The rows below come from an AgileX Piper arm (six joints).
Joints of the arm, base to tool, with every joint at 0 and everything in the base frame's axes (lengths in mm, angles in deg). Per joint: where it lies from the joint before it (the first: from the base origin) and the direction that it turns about. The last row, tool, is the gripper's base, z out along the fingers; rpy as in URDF.
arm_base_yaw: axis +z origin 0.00 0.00 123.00
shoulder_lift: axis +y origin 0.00 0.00 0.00
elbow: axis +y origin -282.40 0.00 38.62
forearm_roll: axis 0.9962 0 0.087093 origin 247.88 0.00 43.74
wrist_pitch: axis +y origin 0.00 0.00 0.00
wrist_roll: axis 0.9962 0 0.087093 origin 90.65 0.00 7.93
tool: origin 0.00 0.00 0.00 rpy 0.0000 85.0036 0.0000
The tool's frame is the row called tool.
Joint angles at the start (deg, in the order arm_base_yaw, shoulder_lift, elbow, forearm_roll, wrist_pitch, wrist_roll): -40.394, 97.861, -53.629, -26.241, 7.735, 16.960
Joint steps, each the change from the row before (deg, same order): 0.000, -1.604, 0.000, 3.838, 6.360, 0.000; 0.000, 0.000, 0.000, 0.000, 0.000, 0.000; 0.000, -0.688, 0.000, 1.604, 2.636, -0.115; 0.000, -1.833, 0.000, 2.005, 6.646, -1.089; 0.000, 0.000, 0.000, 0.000, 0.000, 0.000; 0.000, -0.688, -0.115, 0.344, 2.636, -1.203; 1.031, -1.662, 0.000, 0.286, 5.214, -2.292; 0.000, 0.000, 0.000, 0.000, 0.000, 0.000; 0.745, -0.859, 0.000, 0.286, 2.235, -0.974
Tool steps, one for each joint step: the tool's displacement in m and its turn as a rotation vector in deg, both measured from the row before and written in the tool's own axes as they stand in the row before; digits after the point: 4 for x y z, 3 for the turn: 0.0049, -0.0028, -0.0087, 1.354, 4.705, 3.895; 0.0000, 0.0000, 0.0000, 0.000, 0.000, 0.000; 0.0023, -0.0010, -0.0037, 0.406, 1.963, 1.499; 0.0060, -0.0031, -0.0102, 1.281, 4.752, 1.008; 0.0000, 0.0000, 0.0000, 0.000, 0.000, 0.000; 0.0022, -0.0015, -0.0040, 0.576, 1.786, -0.783; 0.0051, 0.0023, -0.0099, 0.661, 3.303, -2.681; 0.0000, 0.0000, 0.0000, 0.000, 0.000, 0.000; 0.0022, 0.0026, -0.0052, 0.032, 1.243, -1.246
